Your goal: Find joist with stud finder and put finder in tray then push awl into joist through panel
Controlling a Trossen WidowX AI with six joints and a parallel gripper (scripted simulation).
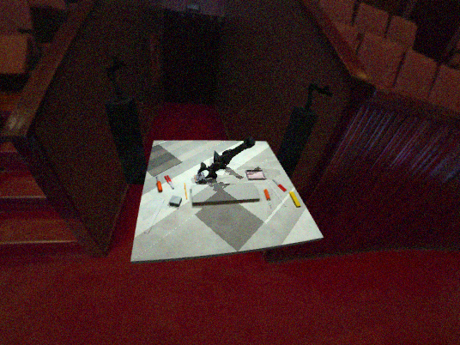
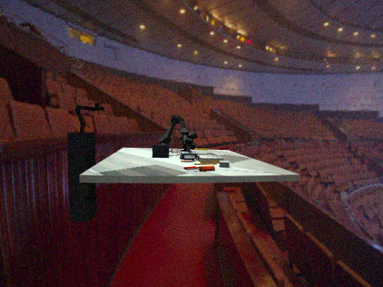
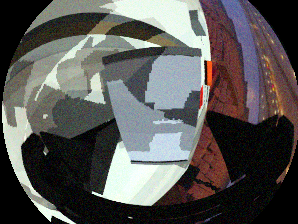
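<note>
Right now my gripper tip is 2 cm short of the stud finder, 2 cm above it and 1 cm to the left of it. Also, from my gripper tip: tray: 50 cm to the left, 8 cm behind, 3 cm below; then thin orange tool: 13 cm ahead, 12 cm to the right, 4 cm below; then grey block: 25 cm ahead, 18 cm to the right, 3 cm below.
</note>
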